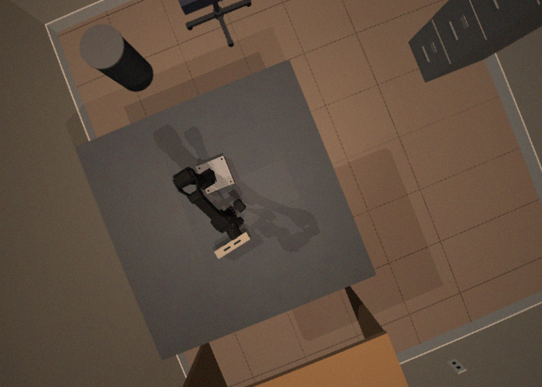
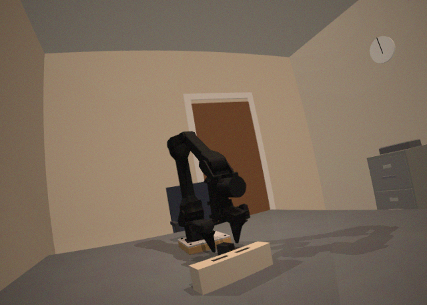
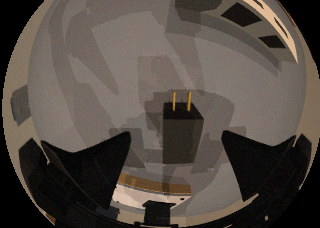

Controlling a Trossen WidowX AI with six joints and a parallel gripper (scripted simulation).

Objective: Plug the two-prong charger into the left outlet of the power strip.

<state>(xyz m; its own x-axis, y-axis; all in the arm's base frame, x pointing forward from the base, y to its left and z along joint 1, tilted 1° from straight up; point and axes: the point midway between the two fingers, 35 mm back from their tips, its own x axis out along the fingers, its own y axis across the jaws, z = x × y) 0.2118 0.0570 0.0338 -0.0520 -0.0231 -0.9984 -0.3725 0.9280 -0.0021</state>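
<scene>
Now: the two-prong charger 10 mm below my gripper tip and 10 mm ahead of it.
</scene>
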